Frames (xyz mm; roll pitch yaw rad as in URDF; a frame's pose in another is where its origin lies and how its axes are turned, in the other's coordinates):
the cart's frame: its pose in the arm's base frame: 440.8 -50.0 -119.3 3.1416 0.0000 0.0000
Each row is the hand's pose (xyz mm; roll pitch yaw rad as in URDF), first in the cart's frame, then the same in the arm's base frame.
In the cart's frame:
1: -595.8 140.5 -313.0 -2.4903 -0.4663 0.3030
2: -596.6 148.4 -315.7 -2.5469 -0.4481 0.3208
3: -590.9 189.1 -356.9 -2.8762 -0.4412 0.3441
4: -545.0 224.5 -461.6 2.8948 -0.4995 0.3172
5: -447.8 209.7 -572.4 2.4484 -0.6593 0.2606
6: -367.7 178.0 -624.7 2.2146 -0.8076 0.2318
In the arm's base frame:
1: -155.0 -190.5 193.7 0.6513 0.4663 -0.3030
2: -155.8 -198.4 196.4 0.5947 0.4481 -0.3208
3: -150.1 -239.1 237.6 0.2654 0.4412 -0.3441
4: -104.2 -274.5 342.3 -0.2468 0.4995 -0.3172
5: -7.0 -259.7 453.1 -0.6932 0.6593 -0.2606
6: 73.1 -228.0 505.4 -0.9270 0.8076 -0.2318

